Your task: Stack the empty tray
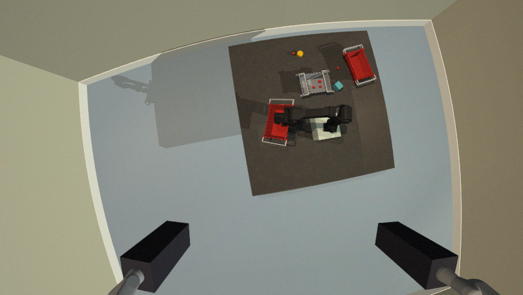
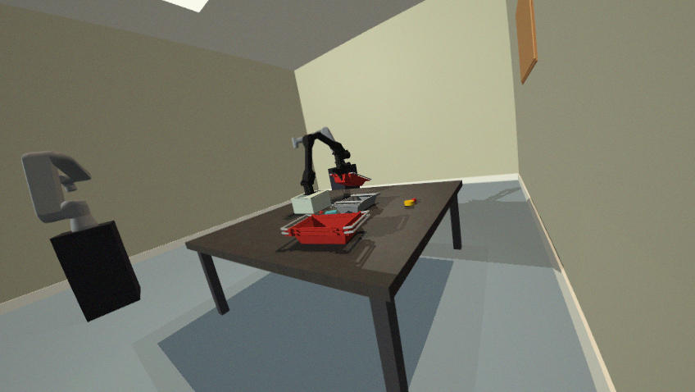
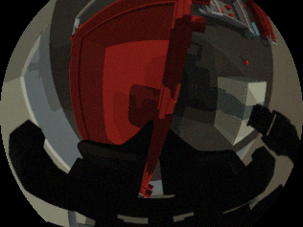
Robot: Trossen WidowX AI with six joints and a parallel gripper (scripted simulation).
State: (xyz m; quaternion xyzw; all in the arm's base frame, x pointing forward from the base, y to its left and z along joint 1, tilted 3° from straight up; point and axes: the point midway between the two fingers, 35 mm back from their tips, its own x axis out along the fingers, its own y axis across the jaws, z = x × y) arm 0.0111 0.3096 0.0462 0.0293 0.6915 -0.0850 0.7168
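The red tray is 10 mm ahead of my gripper tip and 70 mm to the left of it. Also, from my gripper tip: yellow piece: 630 mm ahead, 130 mm to the right, 130 mm below; then teal cube: 350 mm ahead, 440 mm to the right, 110 mm below.
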